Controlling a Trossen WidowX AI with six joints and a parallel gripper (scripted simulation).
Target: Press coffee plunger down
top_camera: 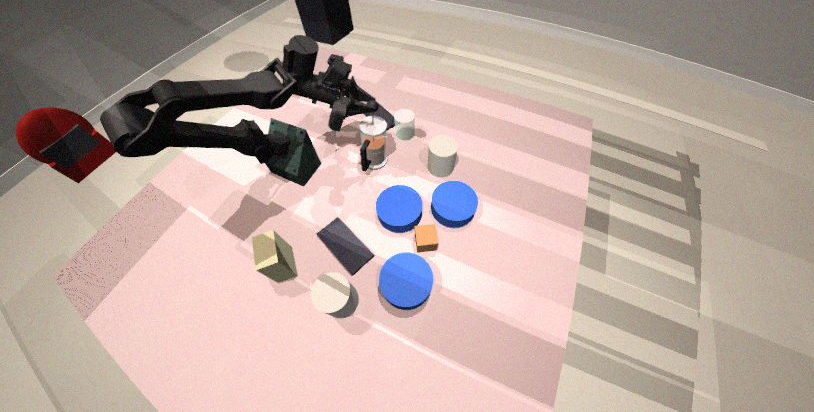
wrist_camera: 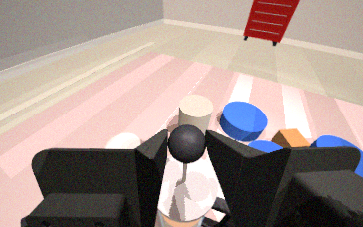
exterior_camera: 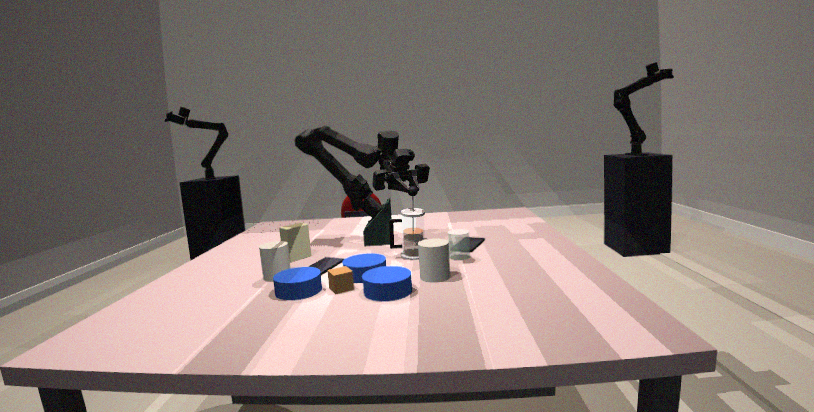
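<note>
Right now my gripper tip is 11 cm above the coffee press, 3 cm to the left of it and 1 cm past it. From my gripper tip the other things lie so: yellow block (40 cm to the right, 16 cm below, 5 cm behind); then orange cube (23 cm ahead, 19 cm below, 18 cm to the right).
</note>
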